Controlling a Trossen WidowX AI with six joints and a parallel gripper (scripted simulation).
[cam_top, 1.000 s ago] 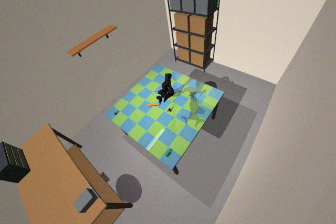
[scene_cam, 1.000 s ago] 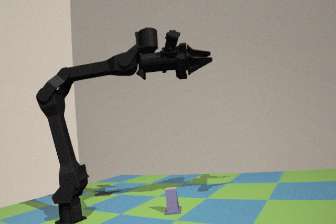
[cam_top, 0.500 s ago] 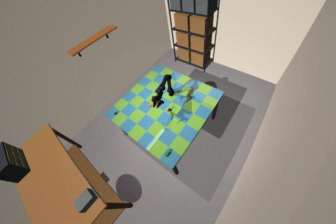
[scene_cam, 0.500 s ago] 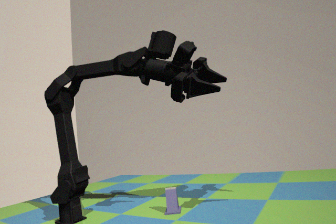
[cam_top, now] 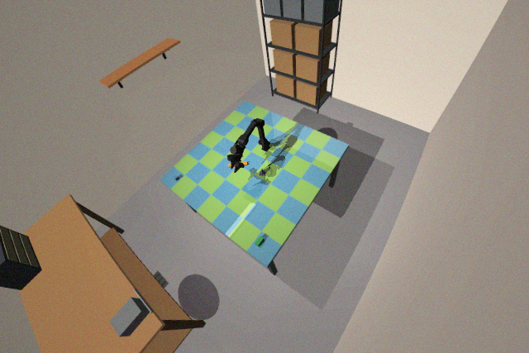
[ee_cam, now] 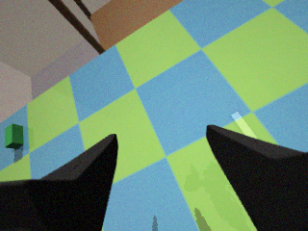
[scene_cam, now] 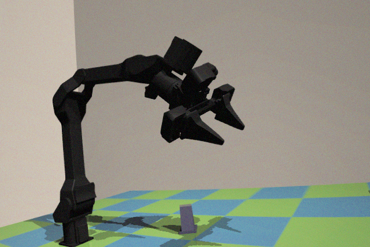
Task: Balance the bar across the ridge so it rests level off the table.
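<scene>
The orange bar lies 210 mm below my gripper tip, 160 mm behind it and 140 mm to the right of it. Also, from my gripper tip: small dark block (540 mm to the right, 290 mm ahead, 200 mm below); small green block (460 mm to the left, 290 mm ahead, 200 mm below).
</scene>
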